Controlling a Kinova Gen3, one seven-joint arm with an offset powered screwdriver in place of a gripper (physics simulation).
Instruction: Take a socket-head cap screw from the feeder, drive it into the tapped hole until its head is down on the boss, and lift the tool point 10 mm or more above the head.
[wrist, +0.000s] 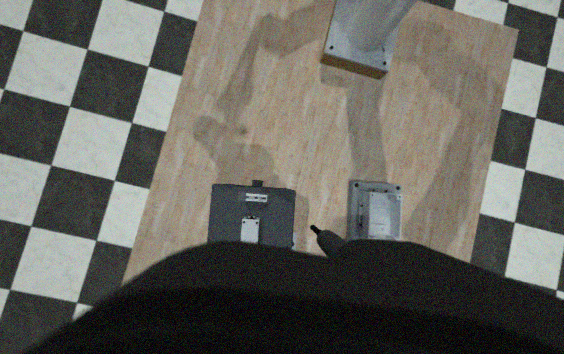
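The feeder (227, 212) is a dark grey box left of the lower middle, with a small white label strip and a light metal block on its top; its lower part is hidden by the dark tool body. A grey metal housing (353, 207) with a paler recessed interior and small dark holes at its rim stands to the right; its lower end is hidden. Which hole is the tapped one cannot be told. My screwdriver (314, 228) points up and left, its dark tip between the feeder and the housing in this view. Whether a screw sits on the tip is too small to tell.
The robot's base plate (350, 54) stands at the top, with the pale arm above it. Arm shadows fall across the wooden table top (320, 130). A black and white checkered floor (102, 75) surrounds the table. The dark tool body covers the bottom of the view.
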